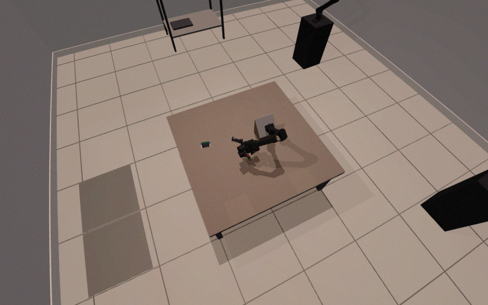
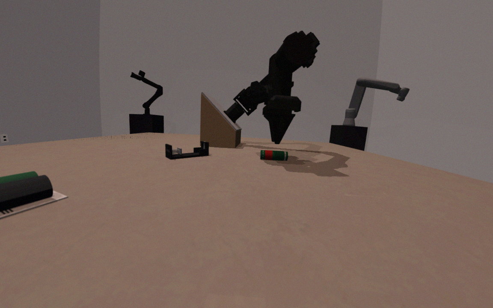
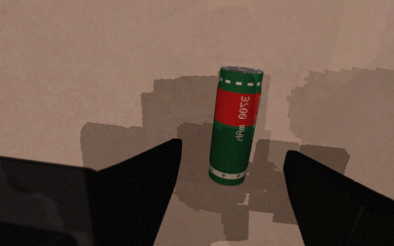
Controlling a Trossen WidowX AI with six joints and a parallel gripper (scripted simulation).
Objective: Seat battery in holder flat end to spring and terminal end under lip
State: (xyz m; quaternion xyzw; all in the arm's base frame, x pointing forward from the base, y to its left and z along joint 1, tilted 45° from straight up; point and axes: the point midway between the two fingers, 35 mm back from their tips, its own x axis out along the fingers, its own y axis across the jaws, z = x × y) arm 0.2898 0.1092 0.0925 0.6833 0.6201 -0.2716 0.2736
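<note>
Right now the battery is 3 cm below my gripper tip.
</note>
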